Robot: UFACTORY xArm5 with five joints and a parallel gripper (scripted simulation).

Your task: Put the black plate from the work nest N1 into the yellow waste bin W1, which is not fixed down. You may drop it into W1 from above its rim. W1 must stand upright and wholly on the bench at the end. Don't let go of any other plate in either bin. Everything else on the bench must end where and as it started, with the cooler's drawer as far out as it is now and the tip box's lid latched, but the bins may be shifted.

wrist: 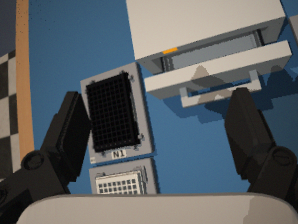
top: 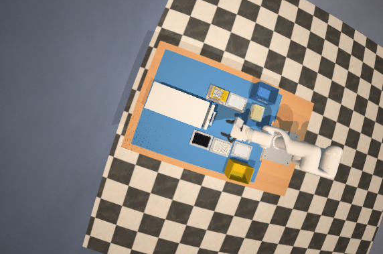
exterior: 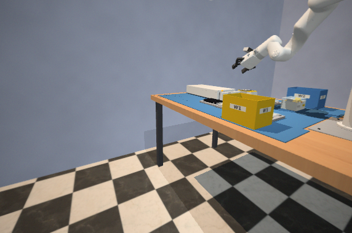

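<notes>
Right now my hand is 70 mm short of the black plate, 150 mm to the right of it and 230 mm above it. Round my hand: drawer (190 mm ahead, 30 mm to the right, 220 mm below); yellow tip box (60 mm ahead, 230 mm to the right, 190 mm below); white plate (100 mm behind, 160 mm to the left, 230 mm below).
</notes>
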